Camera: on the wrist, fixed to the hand. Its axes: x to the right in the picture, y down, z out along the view.
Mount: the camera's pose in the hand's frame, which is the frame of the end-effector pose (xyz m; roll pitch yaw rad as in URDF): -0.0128 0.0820 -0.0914 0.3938 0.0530 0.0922
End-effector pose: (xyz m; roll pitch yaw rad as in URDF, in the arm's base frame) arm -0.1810 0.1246 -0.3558 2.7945 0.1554 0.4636
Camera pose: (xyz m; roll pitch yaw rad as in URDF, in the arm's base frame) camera -0.1560 0.0857 -0.2413 -3.1052 0.0739 0.3949
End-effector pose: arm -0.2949 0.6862 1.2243 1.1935 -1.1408 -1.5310
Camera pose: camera -0.1816 0.7348 1.2304 1.3727 -1.1981 -1.3007
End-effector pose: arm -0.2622 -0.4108 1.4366 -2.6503 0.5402 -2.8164
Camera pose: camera -0.3091 -0.3048 1.4791 -2.3222 0.5335 -2.9399
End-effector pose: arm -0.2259 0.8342 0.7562 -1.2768 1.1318 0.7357
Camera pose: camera -0.2576 0.7195 0.7232 -0.9531 1.2345 0.6627
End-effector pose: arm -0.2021 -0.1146 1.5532 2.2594 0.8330 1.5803
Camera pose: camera -0.2213 -0.0336 1.6443 2.6342 0.7280 1.5568
